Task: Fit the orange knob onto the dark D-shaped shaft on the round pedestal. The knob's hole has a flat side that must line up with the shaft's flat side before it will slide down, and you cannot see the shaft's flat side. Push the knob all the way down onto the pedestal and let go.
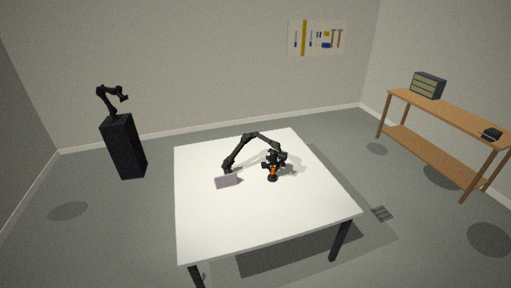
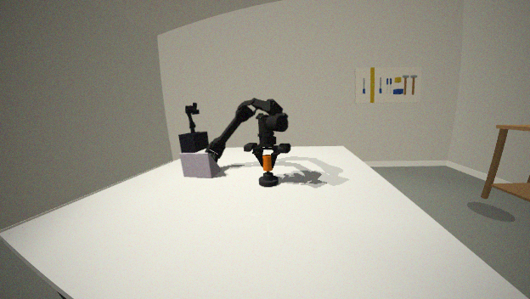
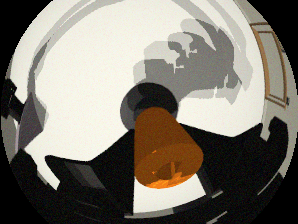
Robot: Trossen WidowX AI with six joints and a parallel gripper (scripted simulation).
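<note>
Right now my gripper tip is 20 mm below the orange knob. From my gripper tip the other things lie so: dark round pedestal (40 mm below).
</note>
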